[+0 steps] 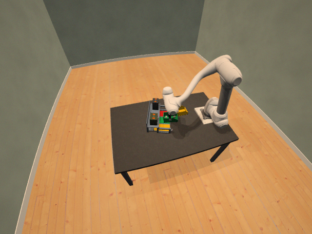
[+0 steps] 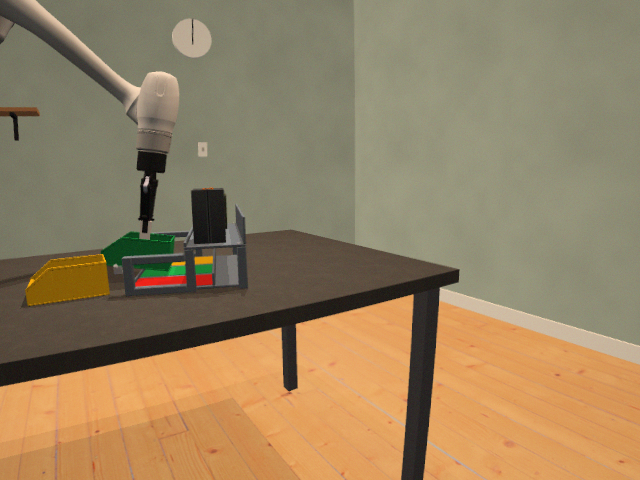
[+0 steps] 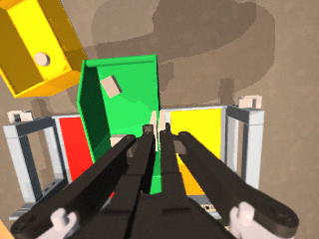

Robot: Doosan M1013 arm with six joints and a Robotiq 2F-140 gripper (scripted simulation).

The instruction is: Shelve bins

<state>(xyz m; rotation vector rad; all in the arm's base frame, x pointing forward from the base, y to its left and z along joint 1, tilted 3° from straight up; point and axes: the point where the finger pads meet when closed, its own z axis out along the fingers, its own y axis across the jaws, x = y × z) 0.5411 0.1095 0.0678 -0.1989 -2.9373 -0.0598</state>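
Now: the green bin 2 cm behind my hand, 5 cm to the right of it and 4 cm below it. The rest, counted from my hand: yellow bin (17 cm behind, 17 cm to the right, 7 cm below).
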